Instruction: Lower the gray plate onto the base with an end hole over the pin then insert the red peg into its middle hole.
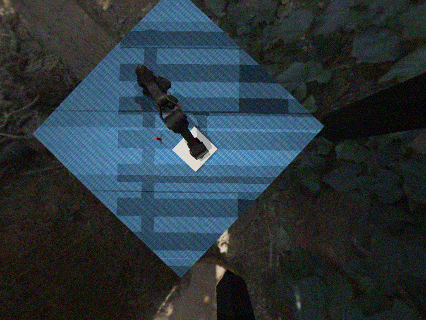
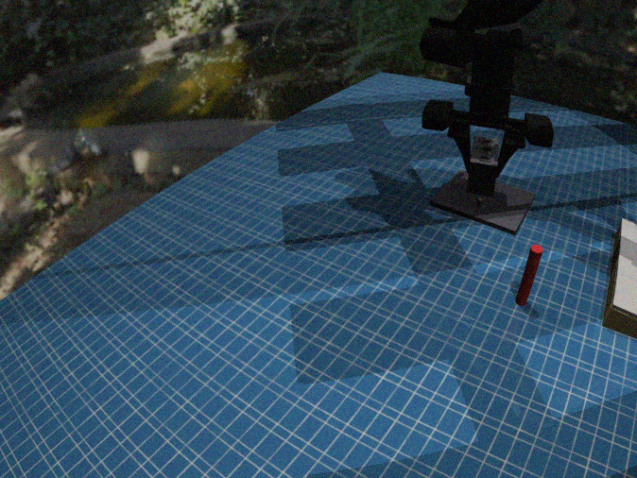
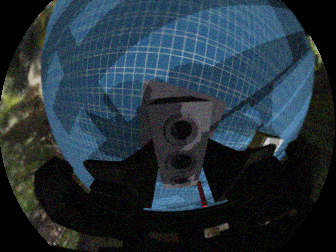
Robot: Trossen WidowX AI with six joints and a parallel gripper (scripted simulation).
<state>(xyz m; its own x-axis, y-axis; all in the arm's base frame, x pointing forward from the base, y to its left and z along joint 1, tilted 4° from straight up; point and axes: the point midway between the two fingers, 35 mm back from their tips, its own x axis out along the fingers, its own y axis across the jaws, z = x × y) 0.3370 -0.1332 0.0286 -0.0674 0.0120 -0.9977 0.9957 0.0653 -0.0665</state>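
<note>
Now: gripper tip 40 mm above the dark square base, 20 mm to the right of it and 10 mm past it. The rest, counted from my gripper tip: gray plate: 30 mm above; then red peg: 200 mm to the left, 80 mm behind, 10 mm below.
</note>
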